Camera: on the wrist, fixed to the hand. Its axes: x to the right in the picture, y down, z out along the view.
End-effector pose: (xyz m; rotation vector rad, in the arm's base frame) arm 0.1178 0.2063 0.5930 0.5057 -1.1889 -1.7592
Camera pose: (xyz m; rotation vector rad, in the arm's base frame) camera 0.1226 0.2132 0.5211 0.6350 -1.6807 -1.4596
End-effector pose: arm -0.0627 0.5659 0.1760 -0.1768 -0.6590 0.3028
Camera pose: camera -0.0433 0.4992 0.1557 0.2606 -0.6692 0.5288
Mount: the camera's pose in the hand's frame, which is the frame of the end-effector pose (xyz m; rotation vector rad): -0.0192 -0.0619 -0.0323 0.4639 -0.1043 0.0730
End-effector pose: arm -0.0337 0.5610 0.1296 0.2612 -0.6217 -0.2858
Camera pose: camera -0.0405 0.5150 0.0741 0.6707 -0.7959 -0.0811
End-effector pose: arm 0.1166 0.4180 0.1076 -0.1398 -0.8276 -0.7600
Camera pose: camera 0.0873 0.3706 0.0613 0.2055 -1.0716 -0.4792
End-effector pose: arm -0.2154 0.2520 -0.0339 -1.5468 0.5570 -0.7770
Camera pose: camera -0.2578 0.2527 0.0248 -1.1242 0.3243 -0.7058
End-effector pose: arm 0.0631 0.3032 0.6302 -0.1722 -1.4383 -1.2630
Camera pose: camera 0.0459 0.2639 0.5718 0.0241 -1.7588 -0.8430
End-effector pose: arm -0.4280 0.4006 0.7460 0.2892 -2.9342 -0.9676
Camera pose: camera -0.3959 0.3365 0.7357 -0.1367 3.0456 0.2749
